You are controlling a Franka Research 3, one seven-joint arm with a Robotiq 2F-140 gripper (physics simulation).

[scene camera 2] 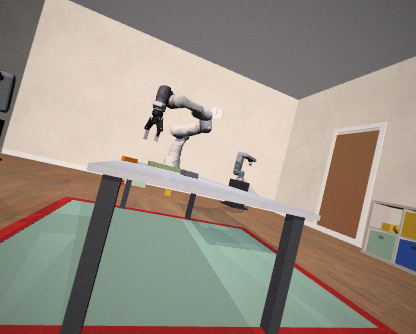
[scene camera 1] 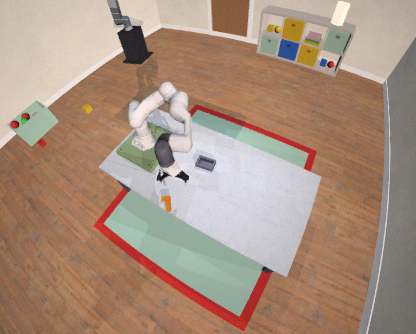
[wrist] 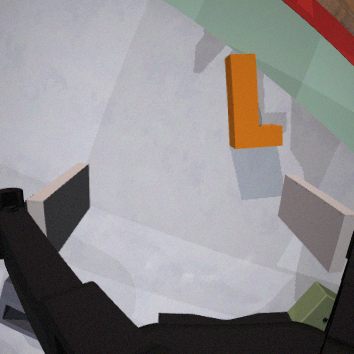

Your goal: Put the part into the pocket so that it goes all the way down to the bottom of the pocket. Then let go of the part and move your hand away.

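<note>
The orange L-shaped part (scene camera 1: 167, 204) (scene camera 2: 129, 159) (wrist: 243, 105) lies flat near the table edge. A flat pale blue-grey patch (scene camera 1: 165, 192) (wrist: 257, 172) lies at its short-leg end. The dark grey block with the pocket (scene camera 1: 203, 167) (scene camera 2: 189, 174) (wrist: 20, 327) stands apart from the part; the arm partly hides it at the lower left of the wrist view. My gripper (scene camera 1: 175, 183) (scene camera 2: 151, 139) (wrist: 187, 190) is wide open and empty, fingers down, high above the table. In the wrist view the part is ahead of the fingers, towards the right finger.
The green base plate (scene camera 1: 130, 150) (scene camera 2: 164, 166) (wrist: 312, 305) under the arm's foot lies on the white table (scene camera 1: 250, 200) (scene camera 2: 225, 192), near the pocket block. A green mat with a red border (scene camera 1: 150, 225) lies on the floor below. A shelf unit stands far off by the wall.
</note>
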